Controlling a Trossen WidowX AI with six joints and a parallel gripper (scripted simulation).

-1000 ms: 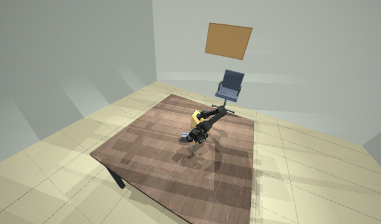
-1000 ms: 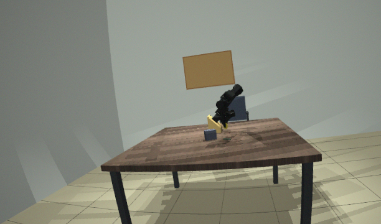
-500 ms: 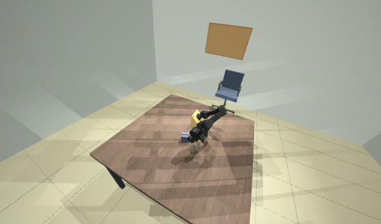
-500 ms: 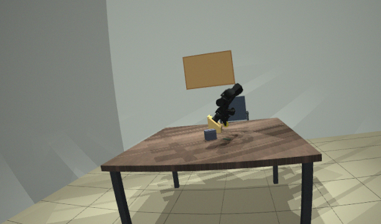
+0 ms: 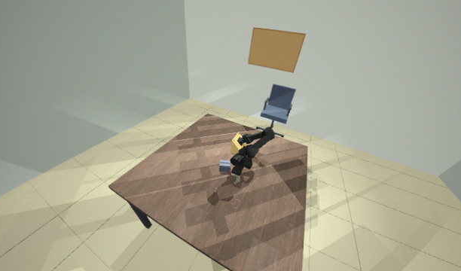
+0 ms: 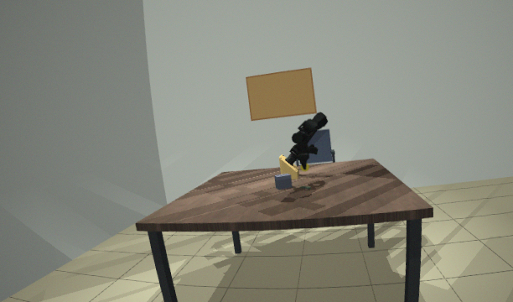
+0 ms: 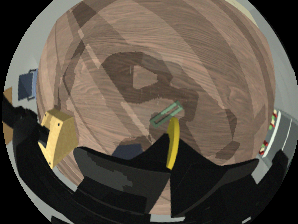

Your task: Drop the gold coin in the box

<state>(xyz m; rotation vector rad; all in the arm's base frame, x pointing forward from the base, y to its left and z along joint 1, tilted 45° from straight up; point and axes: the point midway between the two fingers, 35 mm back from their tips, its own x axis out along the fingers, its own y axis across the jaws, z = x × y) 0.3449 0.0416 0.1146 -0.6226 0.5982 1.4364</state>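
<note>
My gripper tip is now 1 cm below the gold coin.
</note>
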